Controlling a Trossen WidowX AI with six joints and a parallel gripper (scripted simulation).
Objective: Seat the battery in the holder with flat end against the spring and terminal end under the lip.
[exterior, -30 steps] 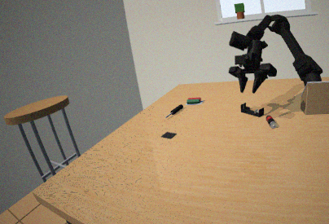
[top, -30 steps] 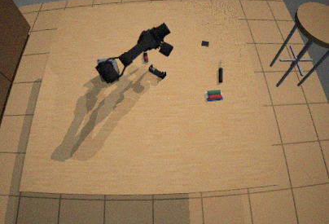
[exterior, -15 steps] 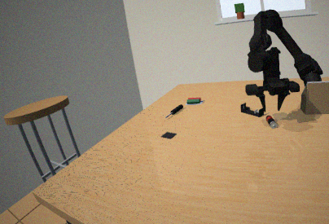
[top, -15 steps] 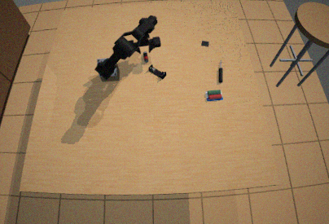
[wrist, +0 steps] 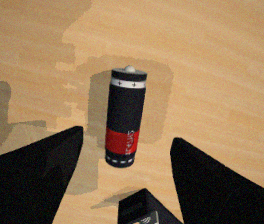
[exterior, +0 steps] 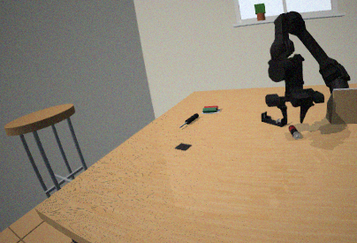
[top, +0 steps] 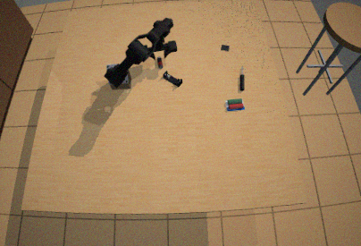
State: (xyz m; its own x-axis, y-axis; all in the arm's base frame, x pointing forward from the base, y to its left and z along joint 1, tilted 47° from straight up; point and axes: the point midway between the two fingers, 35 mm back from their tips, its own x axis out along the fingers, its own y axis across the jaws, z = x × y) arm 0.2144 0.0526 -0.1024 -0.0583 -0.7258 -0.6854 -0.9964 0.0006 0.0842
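Right now the battery is 3 cm below my gripper tip. The rest, counted from my gripper tip: screwdriver: 43 cm ahead, 15 cm to the right, 3 cm below; black square: 38 cm ahead, 7 cm to the left, 4 cm below.
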